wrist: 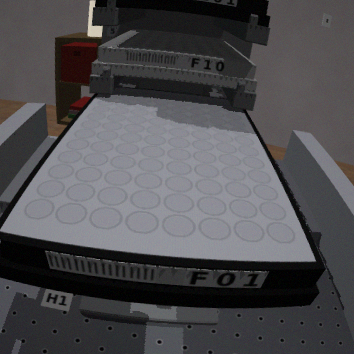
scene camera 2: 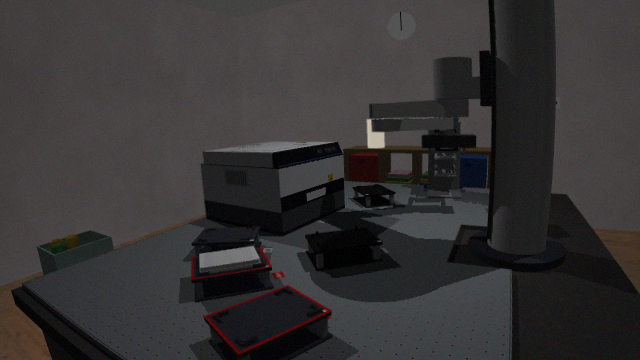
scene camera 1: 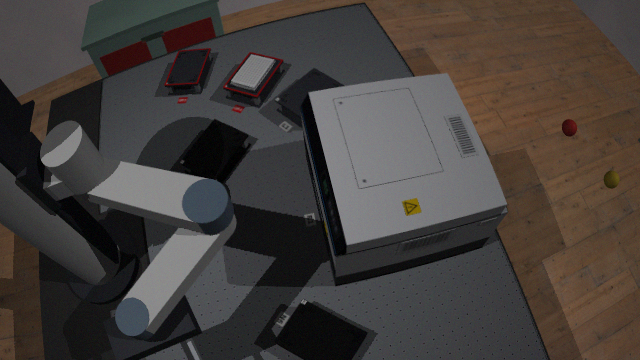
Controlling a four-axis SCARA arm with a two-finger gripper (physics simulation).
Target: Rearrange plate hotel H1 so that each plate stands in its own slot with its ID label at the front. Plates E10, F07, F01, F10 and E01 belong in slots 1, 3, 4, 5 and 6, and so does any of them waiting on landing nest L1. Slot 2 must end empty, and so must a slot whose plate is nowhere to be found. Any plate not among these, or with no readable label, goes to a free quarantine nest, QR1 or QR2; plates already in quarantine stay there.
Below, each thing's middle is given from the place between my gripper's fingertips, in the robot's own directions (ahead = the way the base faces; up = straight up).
I see the landing nest L1 (scene camera 1: 298,91) 740 mm to the left of my hand, 450 mm ahead of it and 170 mm below it. From my hand the other things lie so: white plate (scene camera 1: 251,74) (880 mm to the left, 310 mm ahead, 160 mm below).
